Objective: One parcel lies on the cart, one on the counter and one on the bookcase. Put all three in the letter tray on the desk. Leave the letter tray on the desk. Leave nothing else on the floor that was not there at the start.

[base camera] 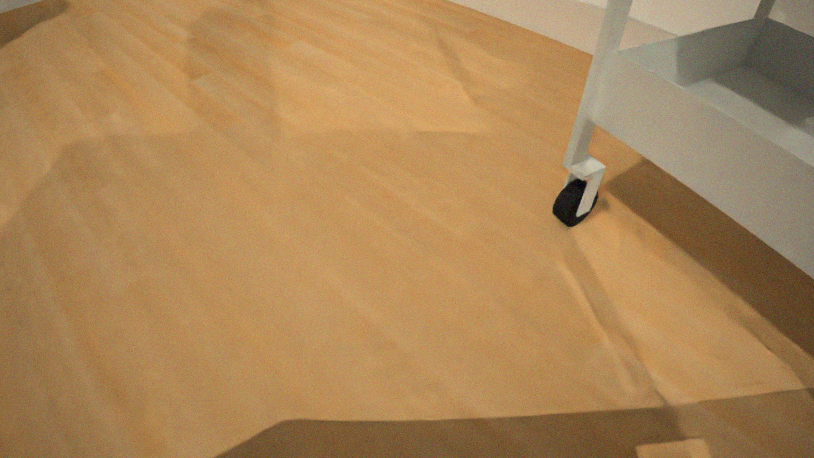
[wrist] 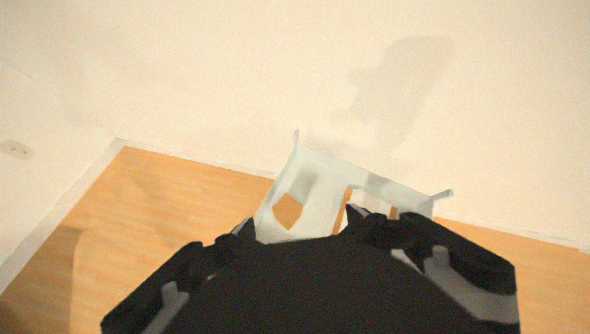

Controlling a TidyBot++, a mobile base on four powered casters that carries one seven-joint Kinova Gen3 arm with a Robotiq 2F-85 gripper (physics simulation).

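Observation:
The pale grey-green cart stands at the right in the base camera view, where part of its lower shelf shows. In the wrist view its upper tray lies beyond the fingers, tilted in the picture. A small orange-brown parcel lies in the left part of that tray. My gripper is open and empty. Its fingertips appear in front of the tray's near side, with the parcel in line with the space between them. The gripper's body hides the near edge of the tray. The counter, bookcase, desk and letter tray do not show.
A flat brown item with white on top lies in the cart tray, partly hidden by the right finger. A black caster stands under the cart's corner post. A pale wall rises behind the cart, with a room corner at the left.

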